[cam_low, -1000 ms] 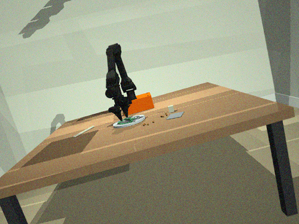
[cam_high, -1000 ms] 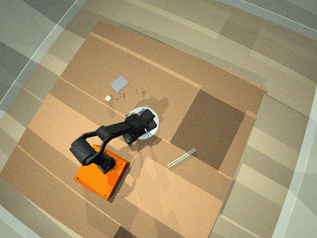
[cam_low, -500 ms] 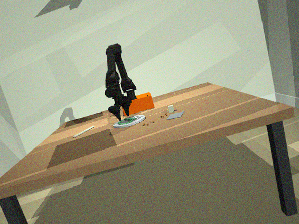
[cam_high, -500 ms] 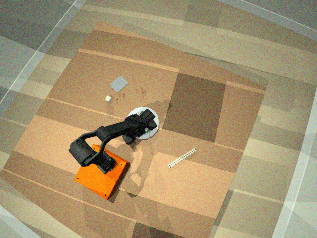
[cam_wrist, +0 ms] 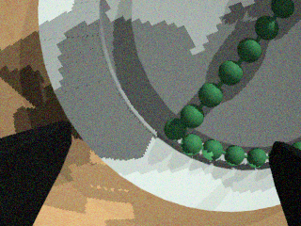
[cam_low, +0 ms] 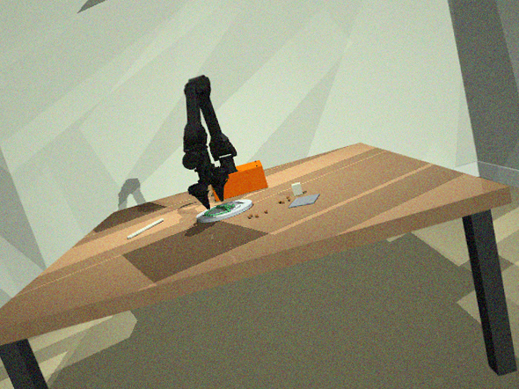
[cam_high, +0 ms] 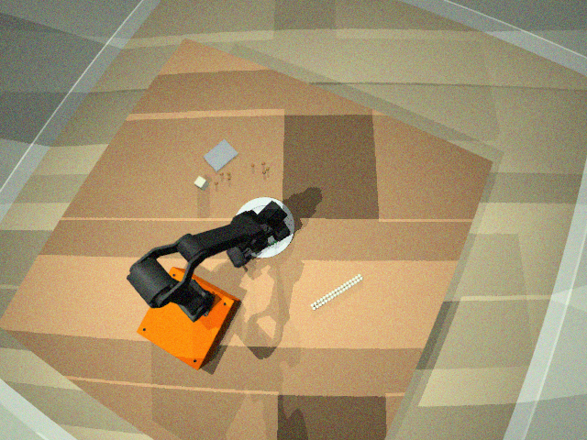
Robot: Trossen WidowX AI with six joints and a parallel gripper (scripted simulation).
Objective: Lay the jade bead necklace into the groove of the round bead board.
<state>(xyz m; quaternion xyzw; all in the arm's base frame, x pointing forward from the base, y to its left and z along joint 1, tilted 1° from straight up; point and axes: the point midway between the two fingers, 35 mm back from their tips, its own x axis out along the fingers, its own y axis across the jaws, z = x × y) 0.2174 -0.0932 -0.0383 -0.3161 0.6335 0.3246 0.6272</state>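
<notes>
My gripper tip is 6 cm short of the round bead board, 2 cm to the right of it and 1 cm above it. Round my gripper tip: grey flat plate (27 cm to the left, 25 cm ahead, 2 cm below); small white cube (28 cm to the left, 13 cm ahead).
</notes>
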